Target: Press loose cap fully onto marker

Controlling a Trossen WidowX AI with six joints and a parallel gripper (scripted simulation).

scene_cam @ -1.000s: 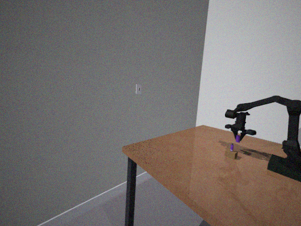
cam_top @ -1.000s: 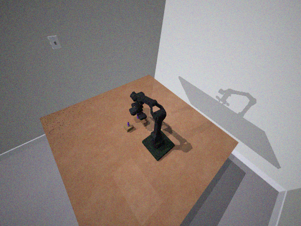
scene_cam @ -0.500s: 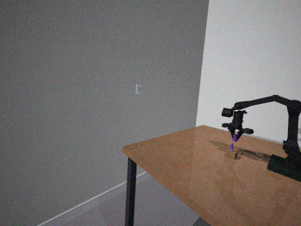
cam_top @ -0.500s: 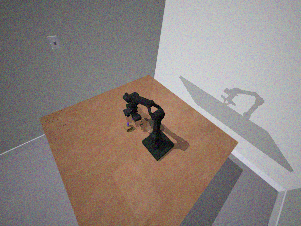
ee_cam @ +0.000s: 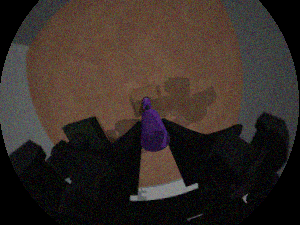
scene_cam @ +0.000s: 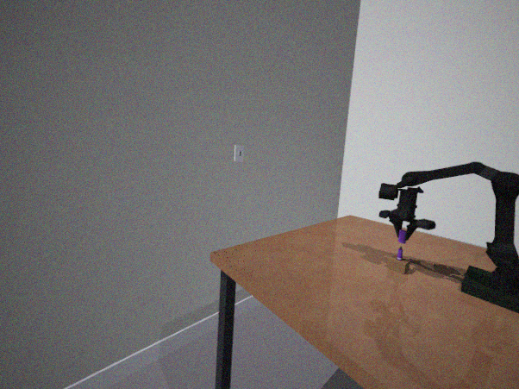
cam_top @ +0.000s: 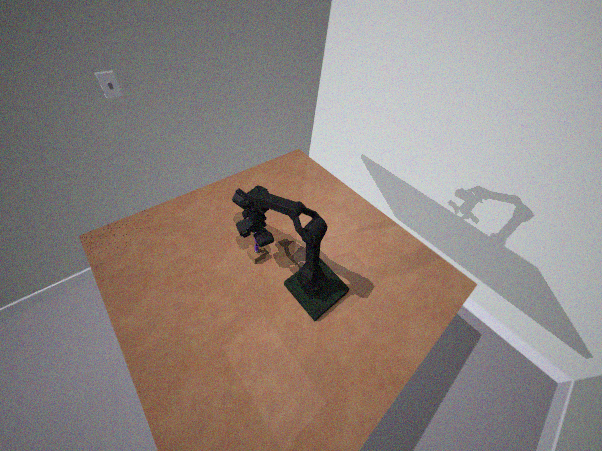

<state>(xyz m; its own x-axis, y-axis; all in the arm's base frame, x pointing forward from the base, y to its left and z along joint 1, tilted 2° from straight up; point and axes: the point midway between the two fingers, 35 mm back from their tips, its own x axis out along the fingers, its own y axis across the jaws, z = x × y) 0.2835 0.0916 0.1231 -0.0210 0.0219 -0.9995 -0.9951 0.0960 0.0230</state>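
Right now my gripper tip is 60 mm above the marker and 10 mm to the right of it. The rest, counted from my gripper tip: holder block 110 mm below, 10 mm to the left; then purple cap 10 mm above.
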